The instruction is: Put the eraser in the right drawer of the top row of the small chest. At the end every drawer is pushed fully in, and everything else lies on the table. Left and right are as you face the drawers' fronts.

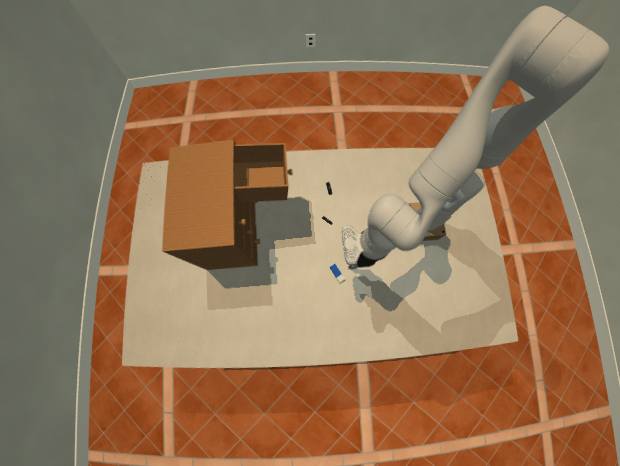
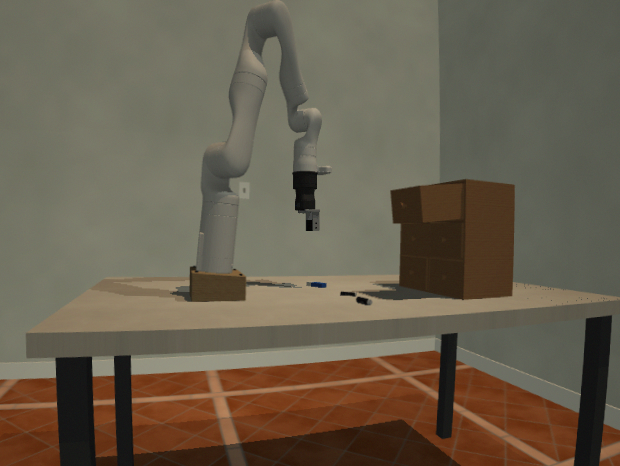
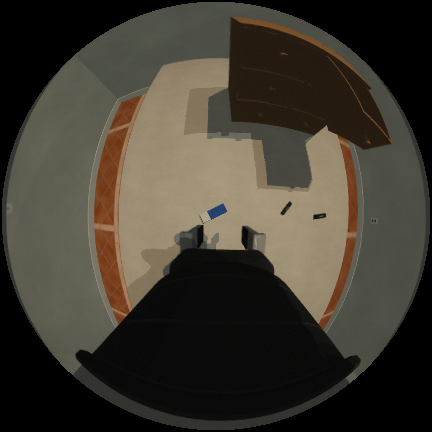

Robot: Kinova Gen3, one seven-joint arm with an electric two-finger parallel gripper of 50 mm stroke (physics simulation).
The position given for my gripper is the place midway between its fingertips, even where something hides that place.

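A small wooden chest [image 1: 198, 228] is visible; a further view gives the chest [image 2: 488, 250]. My gripper [image 2: 312, 230] is visible as well, with another view of the gripper [image 3: 222, 233].
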